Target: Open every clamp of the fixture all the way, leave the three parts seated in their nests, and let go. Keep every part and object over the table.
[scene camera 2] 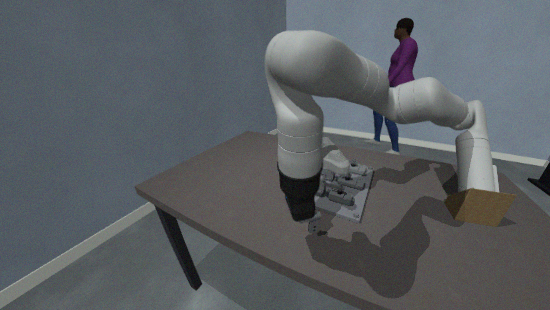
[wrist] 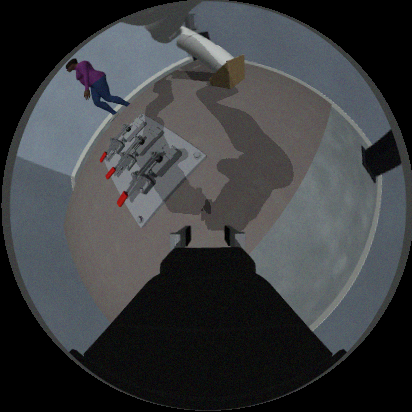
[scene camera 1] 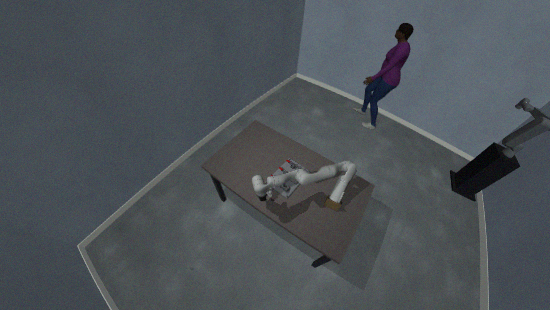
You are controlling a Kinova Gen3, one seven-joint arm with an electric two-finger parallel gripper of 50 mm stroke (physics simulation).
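Frame: origin at the arm's base, x ahead, y left, z up, level; centimetres.
Seen in the pictures: gripper, fingertip midpoint: (scene camera 2: 308,220) (wrist: 207,232) (scene camera 1: 266,198); arm's base, link origin: (scene camera 2: 476,195) (wrist: 224,65) (scene camera 1: 333,199).
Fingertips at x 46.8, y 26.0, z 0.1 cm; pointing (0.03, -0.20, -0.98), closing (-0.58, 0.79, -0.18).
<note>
Pixels of each thing's top centre, then the offset from my fingertips to it. "spot": a spot on its surface instead. Level surfaces: height alone.
- middle red handle, surface spot: (wrist: 110,173) spot: dx +4.8, dy -30.4, dz -1.7 cm
- far red handle, surface spot: (wrist: 103,157) spot: dx +3.4, dy -41.1, dz -2.1 cm
- table, surface height: dz -7.2 cm
The fixture plate (scene camera 1: 290,193) (scene camera 2: 366,200) (wrist: 146,207) lies on the table. In the wrist view it carries three grey clamps in a row, with the near red handle (wrist: 122,199), the middle red handle (wrist: 110,173) and the far red handle (wrist: 103,157) low at the plate's left edge. The clamp arms appear to lie flat, with dark tips over the grey parts, such as the near part (wrist: 171,156); exact seating is too small to tell. My gripper (scene camera 2: 313,225) (wrist: 207,232) is open and empty, above the table beside the plate's near side, apart from the clamps. The arm hides the handles in scene camera 2.
The table (scene camera 1: 235,150) (scene camera 2: 225,190) (wrist: 100,245) has its edge close to my gripper. The arm's brown base block (scene camera 1: 333,203) (scene camera 2: 482,207) (wrist: 230,74) stands on it. A person (scene camera 1: 395,62) (scene camera 2: 404,55) (wrist: 90,77) stands behind the table. A black pedestal (scene camera 1: 485,170) (wrist: 382,155) stands on the floor.
</note>
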